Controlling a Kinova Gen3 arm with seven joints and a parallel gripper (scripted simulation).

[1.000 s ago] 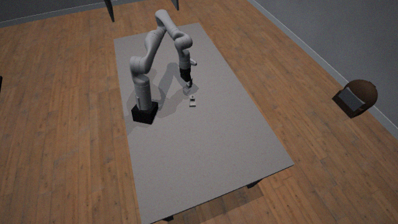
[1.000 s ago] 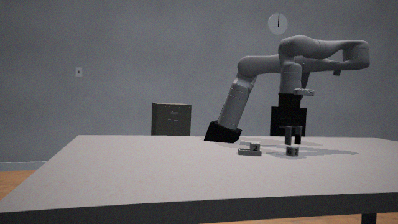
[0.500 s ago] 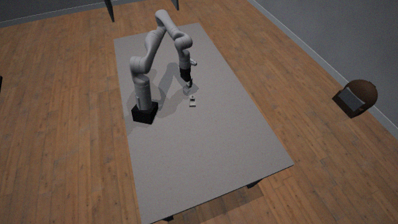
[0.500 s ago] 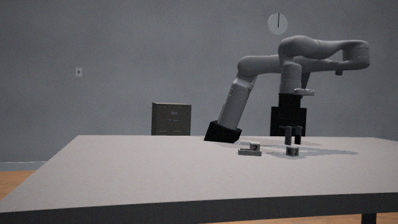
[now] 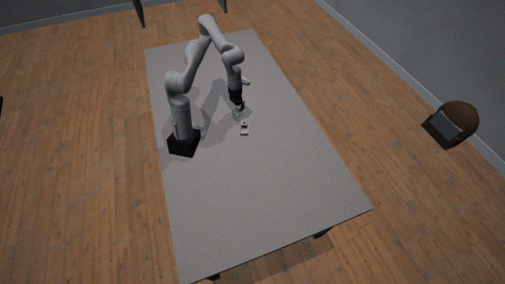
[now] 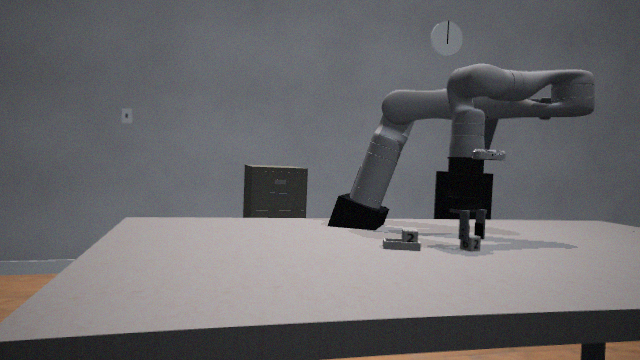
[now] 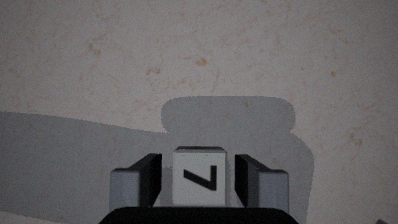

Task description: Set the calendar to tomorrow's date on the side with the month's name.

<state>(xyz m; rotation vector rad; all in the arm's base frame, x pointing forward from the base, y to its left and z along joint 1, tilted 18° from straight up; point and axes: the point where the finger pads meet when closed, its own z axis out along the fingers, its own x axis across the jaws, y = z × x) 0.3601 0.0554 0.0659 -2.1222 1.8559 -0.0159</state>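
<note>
The digit cube lies 3 cm below my hand. Also, from my hand: calendar tray 15 cm to the right, 5 cm behind, 3 cm below.
</note>
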